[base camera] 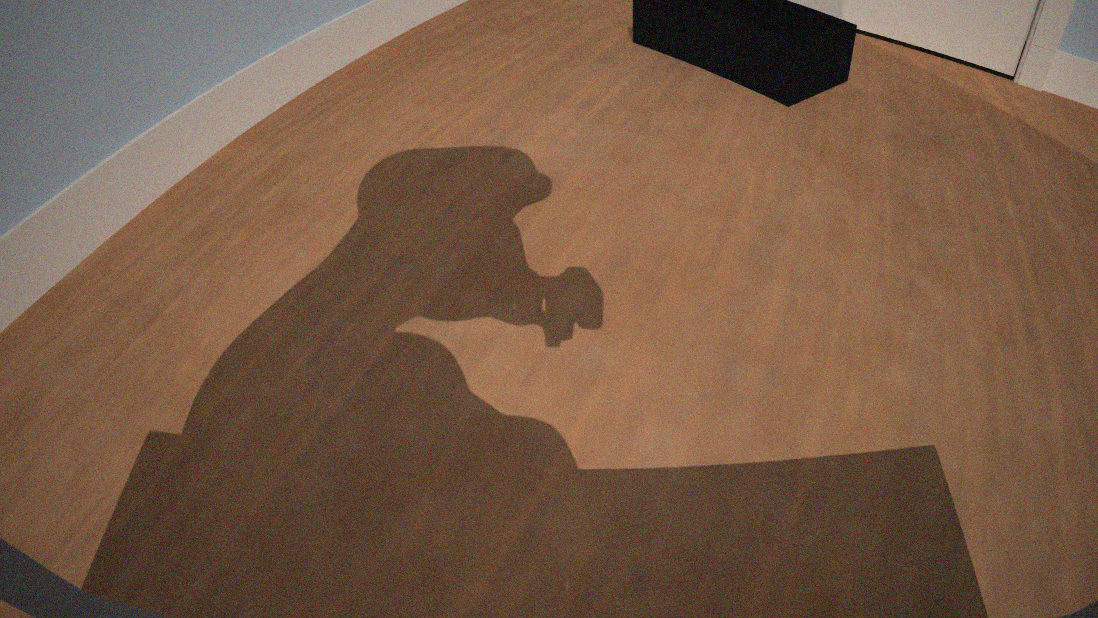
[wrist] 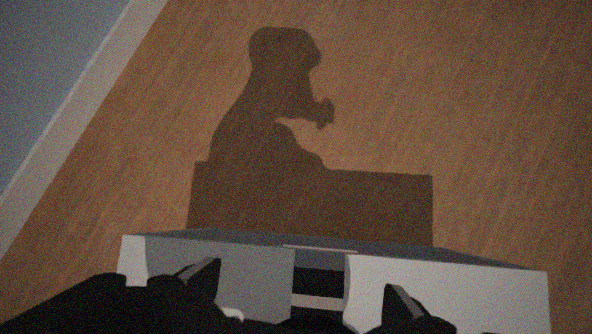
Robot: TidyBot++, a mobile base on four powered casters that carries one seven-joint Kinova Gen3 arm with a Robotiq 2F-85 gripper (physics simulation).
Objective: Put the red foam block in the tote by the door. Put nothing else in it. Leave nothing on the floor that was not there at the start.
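Places are measured from the arm's base along level axes (x left, y back, z up), in millimetres.
Pixels of known places: gripper, fingertip midpoint: (wrist: 299, 289).
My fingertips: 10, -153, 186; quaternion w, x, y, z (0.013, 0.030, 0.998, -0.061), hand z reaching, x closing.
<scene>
Behind a point stands the place of what it marks, as x, y, z.
My gripper (wrist: 299, 289) {10, -153, 186} is open, with its two black fingers wide apart above the front of the robot's own base in the wrist view. No block shows between the fingers. The red foam block does not show in either view. A black box-shaped thing (base camera: 729, 49) {-211, -933, -347} stands on the floor at the top of the base camera view, close to a white door-like panel (base camera: 945, 30) {-747, -1205, -335}. Its top is cut off by the frame edge and its inside is hidden, so I cannot tell whether it is the tote.
A blue-grey wall (base camera: 138, 69) {552, -722, -227} (wrist: 45, 65) {654, -489, -223} with a pale baseboard (base camera: 192, 122) {522, -758, -333} (wrist: 75, 120) {678, -401, -355} runs along the left. The robot's shadow (base camera: 345, 383) {171, -381, -397} (wrist: 280, 190) {110, -254, -397} lies on the wooden floor (base camera: 729, 307) {-117, -462, -397} (wrist: 450, 100) {-312, -516, -397}. The grey and white base (wrist: 450, 290) {-148, -122, -14} fills the bottom of the wrist view.
</scene>
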